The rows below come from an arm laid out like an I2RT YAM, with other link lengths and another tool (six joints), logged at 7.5 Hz.
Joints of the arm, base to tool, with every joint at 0 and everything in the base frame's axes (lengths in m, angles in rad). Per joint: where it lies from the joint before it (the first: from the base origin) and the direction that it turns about. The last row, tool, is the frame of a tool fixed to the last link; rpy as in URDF.
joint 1: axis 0 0 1 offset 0 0 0.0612
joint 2: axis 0 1 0 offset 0.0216 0.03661 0.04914
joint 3: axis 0 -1 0 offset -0.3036 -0.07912 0
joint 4: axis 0 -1 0 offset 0.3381 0.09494 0.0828
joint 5: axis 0 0 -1 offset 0.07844 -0.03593 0.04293
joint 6: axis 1 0 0 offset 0.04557 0 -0.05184
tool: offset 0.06 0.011 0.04 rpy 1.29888 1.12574 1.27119
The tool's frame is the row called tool.
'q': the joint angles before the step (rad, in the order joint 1, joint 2, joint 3, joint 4, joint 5, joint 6). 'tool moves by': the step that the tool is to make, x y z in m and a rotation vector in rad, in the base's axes. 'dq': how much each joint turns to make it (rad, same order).
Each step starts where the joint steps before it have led.
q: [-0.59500 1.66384 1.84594 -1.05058 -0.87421 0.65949]
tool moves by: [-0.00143 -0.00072 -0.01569 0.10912 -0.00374 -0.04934]
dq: [-0.00155 -0.04964 -0.11603 0.12923 -0.03673 0.15527]
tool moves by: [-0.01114 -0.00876 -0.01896 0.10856 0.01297 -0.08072]
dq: [-0.02390 -0.06023 -0.12572 0.12151 -0.01683 0.16180]
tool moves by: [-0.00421 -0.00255 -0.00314 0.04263 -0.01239 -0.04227]
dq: [-0.00595 -0.03292 -0.05539 0.08164 -0.00029 0.09244]
